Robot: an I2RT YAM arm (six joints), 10 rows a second.
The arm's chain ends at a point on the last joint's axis. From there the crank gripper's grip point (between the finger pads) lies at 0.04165 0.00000 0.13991 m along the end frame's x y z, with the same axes.
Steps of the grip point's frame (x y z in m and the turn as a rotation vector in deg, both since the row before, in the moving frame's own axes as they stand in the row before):
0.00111 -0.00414 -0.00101 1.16 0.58 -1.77
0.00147 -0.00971 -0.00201 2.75 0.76 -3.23
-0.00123 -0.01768 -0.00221 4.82 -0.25 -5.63
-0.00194 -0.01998 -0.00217 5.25 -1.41 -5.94
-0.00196 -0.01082 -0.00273 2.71 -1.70 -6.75
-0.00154 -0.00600 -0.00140 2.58 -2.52 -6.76
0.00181 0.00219 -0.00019 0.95 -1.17 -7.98
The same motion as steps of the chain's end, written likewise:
-0.00024 0.00000 -0.00054 1.16 0.58 -1.77
-0.00013 -0.00062 -0.00123 2.75 0.76 -3.23
0.00016 -0.00188 -0.00172 4.82 -0.25 -5.63
0.00239 -0.00303 -0.00237 5.25 -1.41 -5.94
0.00288 0.00046 -0.00363 2.71 -1.70 -6.75
0.00530 0.00486 -0.00284 2.58 -2.52 -6.76
0.00523 0.01009 -0.00094 0.95 -1.17 -7.98

